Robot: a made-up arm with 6 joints. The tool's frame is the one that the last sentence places. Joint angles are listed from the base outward.
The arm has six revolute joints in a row. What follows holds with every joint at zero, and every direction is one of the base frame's. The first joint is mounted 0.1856 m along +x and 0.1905 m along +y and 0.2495 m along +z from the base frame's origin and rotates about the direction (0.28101, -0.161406, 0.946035), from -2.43 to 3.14 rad. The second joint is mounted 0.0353 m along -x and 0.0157 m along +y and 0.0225 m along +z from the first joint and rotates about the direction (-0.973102, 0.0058, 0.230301), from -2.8 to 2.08 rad. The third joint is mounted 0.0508 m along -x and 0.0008 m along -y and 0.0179 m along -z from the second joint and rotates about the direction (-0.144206, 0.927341, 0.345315), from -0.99 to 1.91 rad. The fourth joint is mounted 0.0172 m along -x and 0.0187 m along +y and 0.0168 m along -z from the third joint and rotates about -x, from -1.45 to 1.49 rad. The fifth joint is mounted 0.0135 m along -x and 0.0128 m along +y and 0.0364 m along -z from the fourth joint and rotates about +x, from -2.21 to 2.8 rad. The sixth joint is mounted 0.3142 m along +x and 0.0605 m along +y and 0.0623 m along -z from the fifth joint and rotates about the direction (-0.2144, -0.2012, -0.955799), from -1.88 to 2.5 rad. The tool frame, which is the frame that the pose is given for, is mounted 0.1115 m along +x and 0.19 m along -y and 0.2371 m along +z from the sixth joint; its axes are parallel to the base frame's.
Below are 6 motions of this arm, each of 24 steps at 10 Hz.
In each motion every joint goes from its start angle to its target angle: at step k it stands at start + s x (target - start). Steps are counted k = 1, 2, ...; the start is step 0. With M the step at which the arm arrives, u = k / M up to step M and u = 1 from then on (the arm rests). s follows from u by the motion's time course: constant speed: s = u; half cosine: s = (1 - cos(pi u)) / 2; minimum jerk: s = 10 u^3 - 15 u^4 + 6 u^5.
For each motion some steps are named. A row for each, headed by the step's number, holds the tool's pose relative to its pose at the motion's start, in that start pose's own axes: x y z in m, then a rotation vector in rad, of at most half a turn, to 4 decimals.
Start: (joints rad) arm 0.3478 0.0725 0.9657 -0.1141 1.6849 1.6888
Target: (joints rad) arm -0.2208 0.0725 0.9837 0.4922 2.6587 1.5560
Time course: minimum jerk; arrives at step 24
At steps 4, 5, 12, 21, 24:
4: 0.0063 -0.0018 -0.0009 0.0121 0.0275 -0.0041
5: 0.0115 -0.0034 -0.0017 0.0221 0.0500 -0.0074
12: 0.0816 -0.0307 -0.0316 0.1921 0.3820 -0.0449
21: 0.1351 -0.0607 -0.0974 0.4225 0.7359 -0.0639
24: 0.1363 -0.0615 -0.1000 0.4308 0.7473 -0.0641

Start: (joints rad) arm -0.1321 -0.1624 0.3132 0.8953 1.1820 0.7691
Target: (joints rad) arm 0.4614 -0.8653 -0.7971 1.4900 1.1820 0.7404
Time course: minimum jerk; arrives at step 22
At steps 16, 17, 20, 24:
16: -0.0169 -0.1811 0.0396 0.6980 -0.1742 -0.2055
17: -0.0156 -0.1926 0.0331 0.7157 -0.1612 -0.2401
20: -0.0138 -0.2097 0.0220 0.7364 -0.1368 -0.2964
24: -0.0136 -0.2112 0.0210 0.7378 -0.1344 -0.3015

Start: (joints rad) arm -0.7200 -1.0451 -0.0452 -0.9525 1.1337 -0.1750
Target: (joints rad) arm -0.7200 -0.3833 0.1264 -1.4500 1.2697 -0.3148
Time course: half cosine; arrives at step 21
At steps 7, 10, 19, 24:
7: -0.0045 -0.0223 -0.0023 0.0064 0.0298 -0.0320
10: -0.0110 -0.0395 0.0014 0.0086 0.0423 -0.0592
19: -0.0315 -0.0682 0.0300 -0.0016 0.0287 -0.1106
24: -0.0324 -0.0689 0.0318 -0.0026 0.0269 -0.1121

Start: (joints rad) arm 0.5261 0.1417 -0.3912 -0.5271 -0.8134 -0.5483
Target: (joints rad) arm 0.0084 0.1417 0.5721 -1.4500 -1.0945 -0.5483
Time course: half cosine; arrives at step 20
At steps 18, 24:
18: -0.0983 -0.0031 -0.4950 0.8142 0.6809 -0.2338
24: -0.1079 -0.0009 -0.5054 0.8376 0.6944 -0.2494

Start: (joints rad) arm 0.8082 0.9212 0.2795 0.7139 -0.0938 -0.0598
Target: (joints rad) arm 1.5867 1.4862 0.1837 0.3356 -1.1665 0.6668
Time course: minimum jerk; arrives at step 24
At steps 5, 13, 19, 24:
5: -0.0193 0.0049 0.0250 -0.0936 -0.0521 -0.0687
13: -0.1817 0.1190 0.1236 -0.7750 -0.5178 -0.7074
19: -0.2310 0.2226 0.0795 -1.2049 -0.8553 -1.2148
24: -0.2301 0.2371 0.0651 -1.2815 -0.9135 -1.3088

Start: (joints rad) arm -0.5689 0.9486 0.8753 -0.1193 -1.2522 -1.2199
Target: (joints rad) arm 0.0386 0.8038 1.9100 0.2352 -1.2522 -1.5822
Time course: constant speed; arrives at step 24
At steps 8, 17, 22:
8: 0.1320 0.0951 -0.0308 -0.1655 0.2576 0.2136
17: 0.2420 0.1858 -0.1395 -0.3282 0.6172 0.3999
22: 0.2773 0.2157 -0.2296 -0.3973 0.8460 0.4768

